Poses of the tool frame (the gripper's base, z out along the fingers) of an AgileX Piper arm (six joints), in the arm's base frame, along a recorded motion.
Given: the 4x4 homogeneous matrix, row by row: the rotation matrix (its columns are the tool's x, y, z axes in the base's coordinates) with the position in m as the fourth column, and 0 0 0 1 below. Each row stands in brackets.
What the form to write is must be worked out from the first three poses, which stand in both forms.
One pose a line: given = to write
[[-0.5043 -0.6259 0.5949 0.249], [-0.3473 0.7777 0.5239 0.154], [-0.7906 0.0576 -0.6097 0.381], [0 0 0 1]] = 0.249 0.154 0.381 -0.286 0.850 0.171 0.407
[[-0.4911 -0.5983 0.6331 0.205], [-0.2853 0.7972 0.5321 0.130], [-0.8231 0.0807 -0.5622 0.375], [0 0 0 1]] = 0.205 0.130 0.375 -0.262 0.844 0.181 0.431
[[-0.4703 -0.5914 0.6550 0.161], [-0.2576 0.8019 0.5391 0.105], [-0.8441 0.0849 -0.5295 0.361], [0 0 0 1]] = 0.161 0.105 0.361 -0.254 0.837 0.186 0.448
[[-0.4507 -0.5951 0.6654 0.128], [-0.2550 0.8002 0.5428 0.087], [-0.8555 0.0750 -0.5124 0.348], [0 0 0 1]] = 0.128 0.087 0.348 -0.256 0.831 0.186 0.457
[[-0.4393 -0.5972 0.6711 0.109], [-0.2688 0.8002 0.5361 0.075], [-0.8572 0.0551 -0.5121 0.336], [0 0 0 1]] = 0.109 0.075 0.336 -0.261 0.829 0.178 0.461
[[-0.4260 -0.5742 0.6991 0.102], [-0.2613 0.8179 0.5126 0.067], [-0.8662 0.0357 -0.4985 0.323], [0 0 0 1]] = 0.102 0.067 0.323 -0.252 0.828 0.166 0.473
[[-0.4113 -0.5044 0.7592 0.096], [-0.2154 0.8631 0.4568 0.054], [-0.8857 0.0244 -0.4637 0.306], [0 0 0 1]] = 0.096 0.054 0.306 -0.218 0.827 0.145 0.497
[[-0.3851 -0.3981 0.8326 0.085], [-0.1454 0.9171 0.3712 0.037], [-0.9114 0.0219 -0.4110 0.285], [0 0 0 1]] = 0.085 0.037 0.285 -0.165 0.824 0.119 0.529
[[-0.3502 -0.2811 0.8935 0.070], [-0.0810 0.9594 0.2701 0.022], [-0.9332 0.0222 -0.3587 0.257], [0 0 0 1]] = 0.070 0.022 0.257 -0.111 0.817 0.089 0.559
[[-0.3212 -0.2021 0.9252 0.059], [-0.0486 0.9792 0.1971 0.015], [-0.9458 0.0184 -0.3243 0.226], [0 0 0 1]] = 0.059 0.015 0.226 -0.077 0.810 0.066 0.577
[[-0.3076 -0.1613 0.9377 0.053], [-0.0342 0.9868 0.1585 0.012], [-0.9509 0.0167 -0.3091 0.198], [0 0 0 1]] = 0.053 0.012 0.198 -0.061 0.807 0.054 0.585
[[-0.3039 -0.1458 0.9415 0.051], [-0.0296 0.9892 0.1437 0.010], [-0.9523 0.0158 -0.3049 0.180], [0 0 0 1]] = 0.051 0.010 0.180 -0.054 0.806 0.049 0.587
